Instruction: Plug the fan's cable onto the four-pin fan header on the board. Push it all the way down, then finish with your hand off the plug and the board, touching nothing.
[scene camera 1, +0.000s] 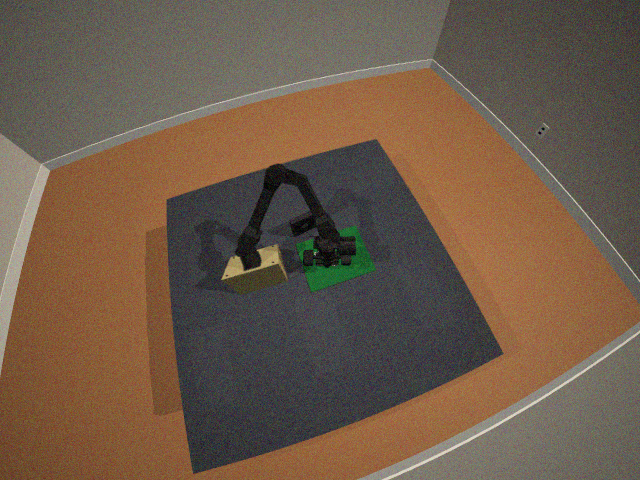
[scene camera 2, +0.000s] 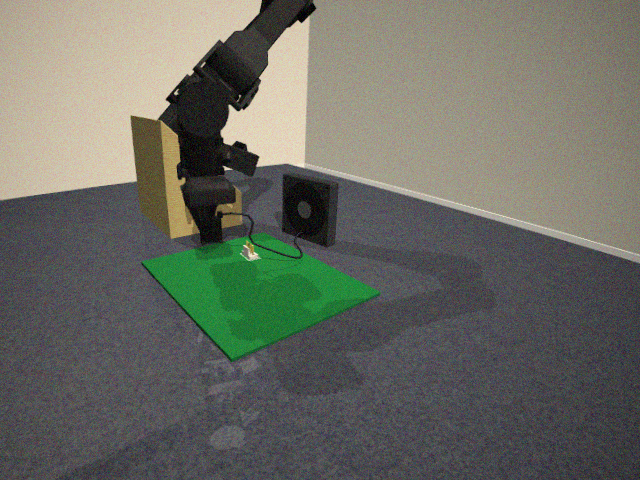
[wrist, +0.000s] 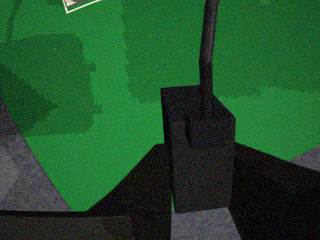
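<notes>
There is a black plug (wrist: 201, 149) in my sight, and a black fan (scene camera 2: 309, 205) as well. As for my gripper, I find it at (scene camera 2: 205, 235), and the wrist view shows my gripper (wrist: 189, 152) too.
</notes>
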